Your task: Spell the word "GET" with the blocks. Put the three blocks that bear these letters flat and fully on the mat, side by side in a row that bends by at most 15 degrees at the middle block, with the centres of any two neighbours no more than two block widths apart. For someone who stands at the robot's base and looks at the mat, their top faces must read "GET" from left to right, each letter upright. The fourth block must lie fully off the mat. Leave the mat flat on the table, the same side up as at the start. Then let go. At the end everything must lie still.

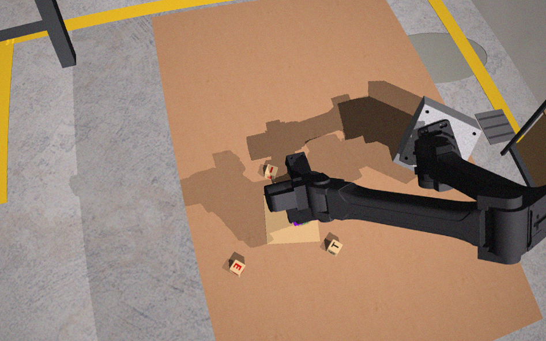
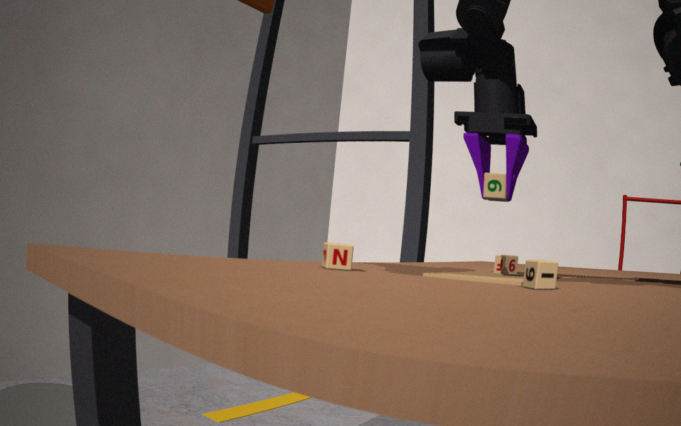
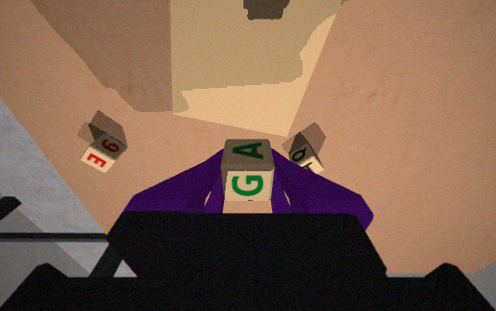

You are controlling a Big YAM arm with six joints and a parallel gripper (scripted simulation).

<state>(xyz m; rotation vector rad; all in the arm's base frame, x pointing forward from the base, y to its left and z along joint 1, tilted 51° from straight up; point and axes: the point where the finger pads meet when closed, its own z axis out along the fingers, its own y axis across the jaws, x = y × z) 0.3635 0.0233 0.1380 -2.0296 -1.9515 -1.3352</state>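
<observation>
The square mat is 10 cm below my hand, 5 cm to the right of it and 1 cm ahead of it. From my hand the other things lie so: G block (1 cm above); then E block (17 cm ahead, 9 cm below, 8 cm to the left).
</observation>
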